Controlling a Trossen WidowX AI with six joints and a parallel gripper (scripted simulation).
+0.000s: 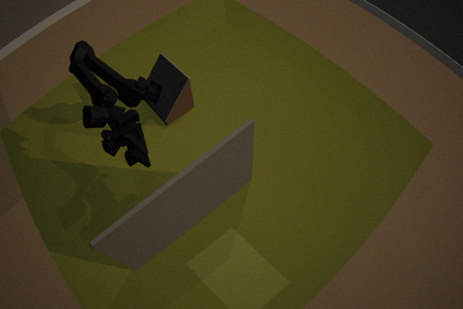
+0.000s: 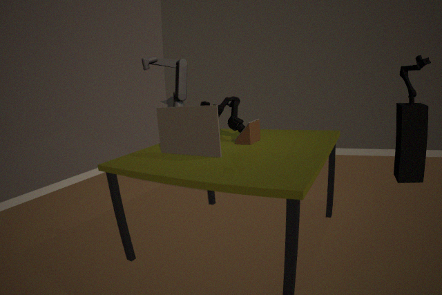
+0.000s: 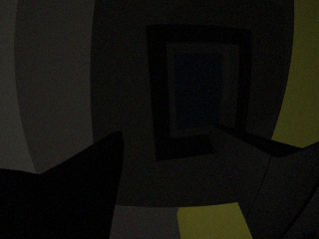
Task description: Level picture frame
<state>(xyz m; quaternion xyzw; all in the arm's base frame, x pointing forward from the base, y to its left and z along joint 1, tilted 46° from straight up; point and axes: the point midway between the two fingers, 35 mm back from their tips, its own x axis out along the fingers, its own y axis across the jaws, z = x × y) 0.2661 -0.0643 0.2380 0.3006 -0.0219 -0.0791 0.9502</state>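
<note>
My gripper tip is now 11 cm short of the dark picture frame, 5 cm above it and 2 cm to the left of it. The rest, counted from my gripper tip: upright board (12 cm ahead, 6 cm below, 2 cm to the right).
</note>
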